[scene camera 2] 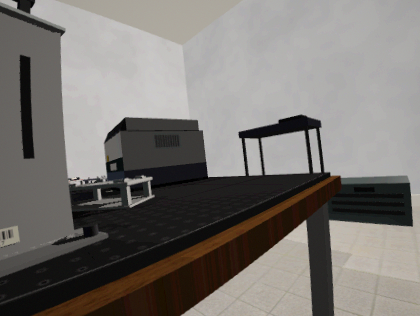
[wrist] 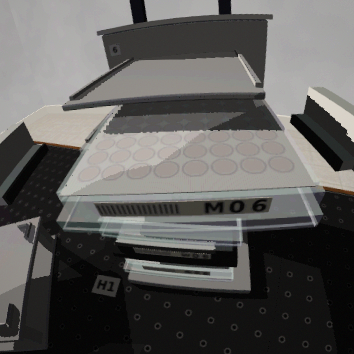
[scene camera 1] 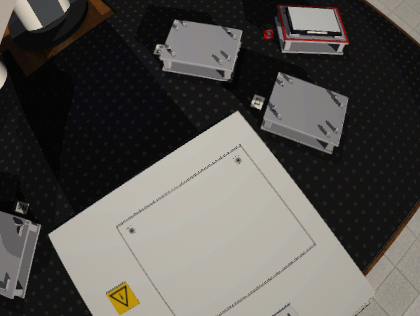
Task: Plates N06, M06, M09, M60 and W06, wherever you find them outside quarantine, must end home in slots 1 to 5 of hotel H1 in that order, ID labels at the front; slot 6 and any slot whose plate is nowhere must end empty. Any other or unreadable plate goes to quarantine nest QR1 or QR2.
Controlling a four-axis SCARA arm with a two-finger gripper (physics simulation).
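Places are measured from the arm's base along level axes (x ahead, y left, z up), in metres.
Pixels of known places: gripper, fingertip midpoint: (wrist: 162, 114); arm's base at its link origin: (scene camera 1: 49, 18).
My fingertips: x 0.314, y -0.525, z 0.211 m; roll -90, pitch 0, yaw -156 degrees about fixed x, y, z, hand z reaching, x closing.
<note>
Ahead of a thing's pixels: the offset from my fingertips to its top centre. "*": to the spot under its first point.
My gripper (wrist: 162, 114) is open, with its fingers at the left and right edges of the wrist view and a plate between and beyond them, not held. That clear-lidded plate, labelled M06 {0.012 m back, 0.004 m right, 0.005 m up} (wrist: 190, 206), lies in hotel H1 {* 0.018 m ahead, 0.091 m right, 0.024 m up} (wrist: 185, 42) under the bare top shelf {0.009 m ahead, 0.038 m right, 0.015 m up} (wrist: 170, 80), its label facing the camera. Below it are a clear plate {* 0.029 m back, 0.058 m left, 0.011 m down} (wrist: 172, 232), a black plate {0.007 m ahead, 0.028 m right, 0.075 m down} (wrist: 175, 252) and a low clear-edged plate {0.007 m ahead, 0.028 m right, 0.101 m down} (wrist: 180, 270); their labels are hidden or too small to read. In scene camera 1 a plate with a light top {0.253 m ahead, 0.991 m left, 0.135 m down} (scene camera 1: 314, 19) sits on a red-rimmed nest {* 0.288 m ahead, 0.963 m left, 0.194 m down} (scene camera 1: 312, 47).
Two grey nests {* 0.137 m ahead, 0.735 m left, 0.149 m down} (scene camera 1: 202, 45) {* 0.397 m ahead, 0.790 m left, 0.149 m down} (scene camera 1: 306, 107) stand behind a large white housing {0.508 m ahead, 0.427 m left, 0.053 m up} (scene camera 1: 200, 215) with a warning sign. Another grey nest {* 0.230 m ahead, 0.148 m left, 0.149 m down} (scene camera 1: 12, 250) (wrist: 17, 285) stands at the left. The arm's base (scene camera 1: 47, 15) is at top left. Scene camera 2 shows a grey instrument {* 0.477 m ahead, 0.281 m left, 0.068 m down} (scene camera 2: 165, 150).
</note>
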